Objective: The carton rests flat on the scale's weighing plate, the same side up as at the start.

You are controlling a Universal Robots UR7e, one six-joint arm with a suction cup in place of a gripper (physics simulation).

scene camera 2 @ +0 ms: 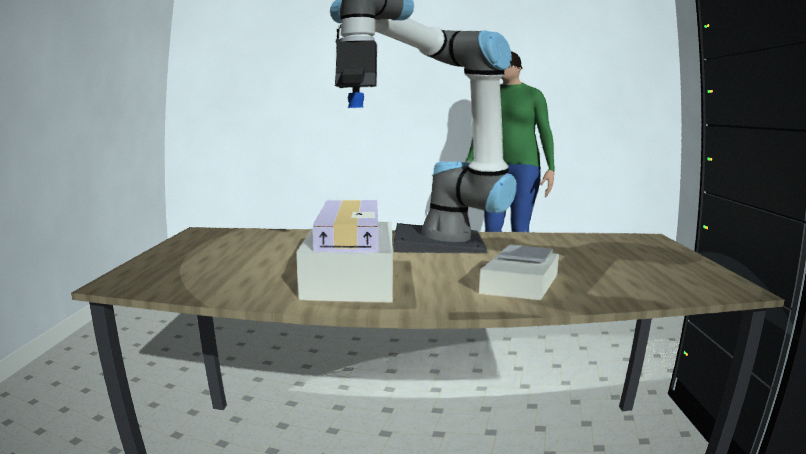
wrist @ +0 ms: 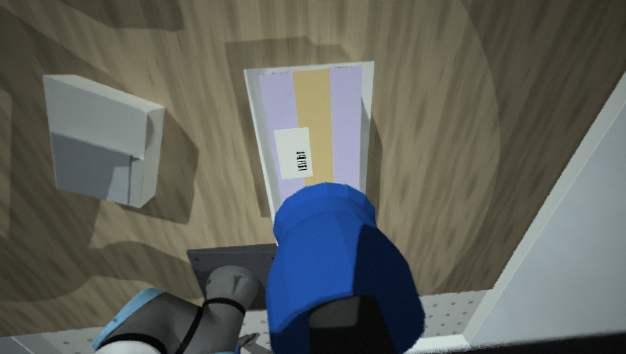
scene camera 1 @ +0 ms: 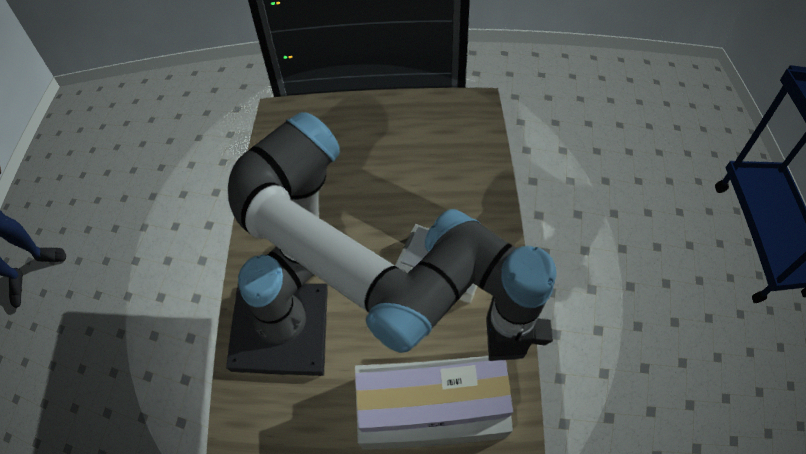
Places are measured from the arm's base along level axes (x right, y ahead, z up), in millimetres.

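Pixels of known places: hand, tool point: (scene camera 2: 355, 107) (wrist: 325, 228); arm's base, link origin: (scene camera 2: 446, 236) (wrist: 234, 282) (scene camera 1: 279, 319).
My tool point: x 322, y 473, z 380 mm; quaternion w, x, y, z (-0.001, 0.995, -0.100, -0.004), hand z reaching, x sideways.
Observation:
Ahead of a thing's pixels: the offset from my tool point to its middle. Level surfaces: height alone.
The lilac carton @(dx +2, dy -124, dz -269 mm) (scene camera 1: 406, 397) (scene camera 2: 345, 234) (wrist: 315, 100), with an orange band and a white barcode label on top, lies flat on a white block @(dx +1, dy -124, dz -350 mm) (scene camera 1: 394, 435) (scene camera 2: 345, 277). Arrows on its end point up. The white scale @(dx -391, dy -5, dz -367 mm) (scene camera 2: 510, 281) (wrist: 100, 112) stands apart from the block, with its grey weighing plate @(dx -412, dy -36, dz -335 mm) (scene camera 1: 416, 242) (scene camera 2: 527, 253) (wrist: 87, 165) bare where it shows; the arm hides part of the scale in scene camera 1. My gripper (scene camera 2: 355, 106) (wrist: 325, 192), a blue suction cup, is open and hangs high above the carton, touching nothing. The cup is hidden in scene camera 1.
The arm's dark base plate (scene camera 1: 242, 355) (scene camera 2: 406, 243) is on the wooden table @(dz -403 mm) (scene camera 1: 417, 112) (scene camera 2: 225, 281), near the block. A black rack (scene camera 1: 460, 50) (scene camera 2: 689, 315) stands past the scale's end. A person (scene camera 2: 521, 121) stands behind the arm. A blue cart (scene camera 1: 758, 164) is off to the side.

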